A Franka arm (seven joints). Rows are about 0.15 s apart.
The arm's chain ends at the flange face. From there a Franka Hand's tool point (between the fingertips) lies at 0.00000 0.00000 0.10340 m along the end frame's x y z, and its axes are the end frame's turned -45 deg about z.
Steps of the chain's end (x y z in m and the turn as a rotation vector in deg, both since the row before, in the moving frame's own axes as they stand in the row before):
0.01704, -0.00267, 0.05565, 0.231, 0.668, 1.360
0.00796, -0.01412, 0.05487, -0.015, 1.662, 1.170
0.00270, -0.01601, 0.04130, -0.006, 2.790, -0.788
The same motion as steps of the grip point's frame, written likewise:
0.01508, 0.01073, 0.05564, -0.309, 0.636, 1.360
0.01769, -0.00219, 0.05483, -1.186, 1.165, 1.170
0.01681, -0.00587, 0.04118, -1.977, 1.969, -0.788

